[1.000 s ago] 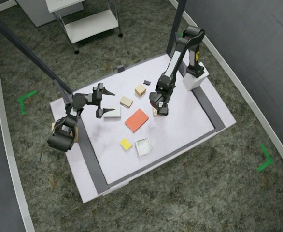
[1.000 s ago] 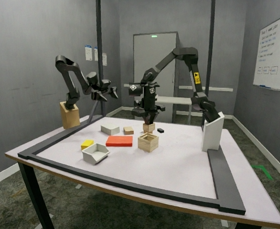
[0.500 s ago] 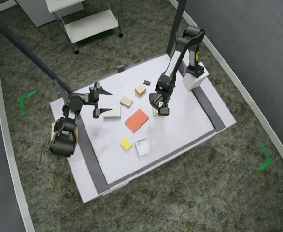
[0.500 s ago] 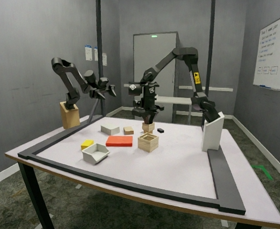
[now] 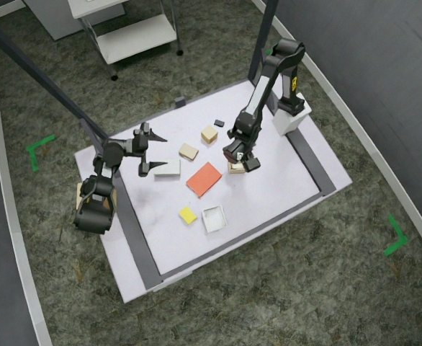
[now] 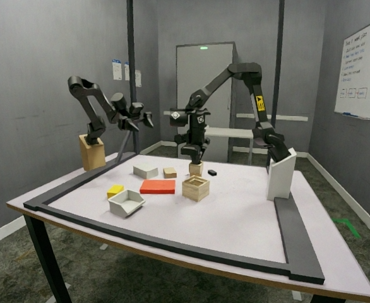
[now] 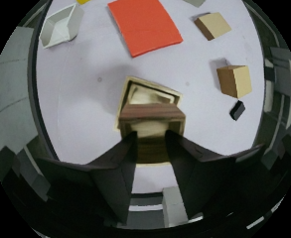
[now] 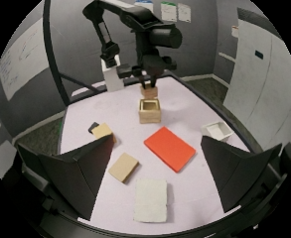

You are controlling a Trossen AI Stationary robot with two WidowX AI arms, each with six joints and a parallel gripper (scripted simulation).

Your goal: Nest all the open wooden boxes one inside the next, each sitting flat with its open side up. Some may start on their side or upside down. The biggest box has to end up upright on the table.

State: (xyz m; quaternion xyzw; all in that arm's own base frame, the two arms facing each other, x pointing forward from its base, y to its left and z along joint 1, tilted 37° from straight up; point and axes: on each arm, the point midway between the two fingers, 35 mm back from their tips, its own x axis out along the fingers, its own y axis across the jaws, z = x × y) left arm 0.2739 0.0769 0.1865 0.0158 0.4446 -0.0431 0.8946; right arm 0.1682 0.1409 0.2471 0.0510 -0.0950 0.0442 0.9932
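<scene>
My left gripper is now 5 cm above the small wooden box. From my left hand the other things lie so: biggest wooden box (14 cm below); mid-sized wooden box (14 cm below); flat red block (17 cm to the right, 15 cm below).
</scene>
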